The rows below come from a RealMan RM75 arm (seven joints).
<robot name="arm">
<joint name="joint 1" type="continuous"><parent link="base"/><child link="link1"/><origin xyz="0 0 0.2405" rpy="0 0 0"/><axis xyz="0 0 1"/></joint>
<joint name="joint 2" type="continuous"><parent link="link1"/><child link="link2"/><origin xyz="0 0 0" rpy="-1.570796 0 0"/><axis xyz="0 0 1"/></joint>
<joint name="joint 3" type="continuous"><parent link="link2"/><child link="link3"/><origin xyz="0 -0.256 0" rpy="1.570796 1.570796 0"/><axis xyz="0 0 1"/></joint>
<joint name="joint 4" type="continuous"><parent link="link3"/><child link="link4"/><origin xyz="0 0 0" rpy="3.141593 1.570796 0"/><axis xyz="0 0 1"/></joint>
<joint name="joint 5" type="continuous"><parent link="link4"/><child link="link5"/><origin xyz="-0.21 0 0" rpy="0 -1.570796 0"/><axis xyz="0 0 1"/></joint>
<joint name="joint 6" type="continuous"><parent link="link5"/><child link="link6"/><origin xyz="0 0 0" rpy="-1.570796 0 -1.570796"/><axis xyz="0 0 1"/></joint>
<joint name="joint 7" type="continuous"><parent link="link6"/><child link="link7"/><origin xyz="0 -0.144 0" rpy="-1.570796 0 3.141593"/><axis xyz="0 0 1"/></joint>
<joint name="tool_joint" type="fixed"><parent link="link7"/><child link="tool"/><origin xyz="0 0 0" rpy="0 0 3.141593"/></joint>
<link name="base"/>
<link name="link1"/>
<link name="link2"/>
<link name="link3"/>
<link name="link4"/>
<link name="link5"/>
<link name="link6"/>
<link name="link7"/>
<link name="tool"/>
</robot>
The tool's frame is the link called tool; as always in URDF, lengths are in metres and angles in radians. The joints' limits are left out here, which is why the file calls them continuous.
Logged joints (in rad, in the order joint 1, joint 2, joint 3, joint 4, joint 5, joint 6, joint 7), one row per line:
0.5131, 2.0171, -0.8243, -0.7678, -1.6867, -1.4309, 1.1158
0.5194, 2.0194, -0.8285, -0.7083, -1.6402, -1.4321, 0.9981
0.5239, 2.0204, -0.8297, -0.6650, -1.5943, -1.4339, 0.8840
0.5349, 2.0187, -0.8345, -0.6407, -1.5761, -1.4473, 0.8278
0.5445, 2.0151, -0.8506, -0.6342, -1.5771, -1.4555, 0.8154
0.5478, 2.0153, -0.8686, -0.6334, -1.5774, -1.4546, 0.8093
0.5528, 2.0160, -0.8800, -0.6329, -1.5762, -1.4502, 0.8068
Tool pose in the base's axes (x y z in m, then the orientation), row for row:
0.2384, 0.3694, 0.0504, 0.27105, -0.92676, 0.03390, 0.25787
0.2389, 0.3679, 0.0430, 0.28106, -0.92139, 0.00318, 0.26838
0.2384, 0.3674, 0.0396, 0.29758, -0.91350, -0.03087, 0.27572
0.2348, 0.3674, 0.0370, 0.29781, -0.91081, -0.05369, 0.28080
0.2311, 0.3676, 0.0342, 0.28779, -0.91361, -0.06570, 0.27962
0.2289, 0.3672, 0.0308, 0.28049, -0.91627, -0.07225, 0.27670
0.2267, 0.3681, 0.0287, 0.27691, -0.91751, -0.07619, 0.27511
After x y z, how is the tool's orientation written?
As a quaternion, w x y z.
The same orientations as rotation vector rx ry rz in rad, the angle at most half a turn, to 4 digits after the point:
-2.4962, 0.0913, 0.6946
-2.4692, 0.0085, 0.7192
-2.4278, -0.0820, 0.7328
-2.4204, -0.1427, 0.7462
-2.4400, -0.1755, 0.7468
-2.4561, -0.1937, 0.7417
-2.4639, -0.2046, 0.7388

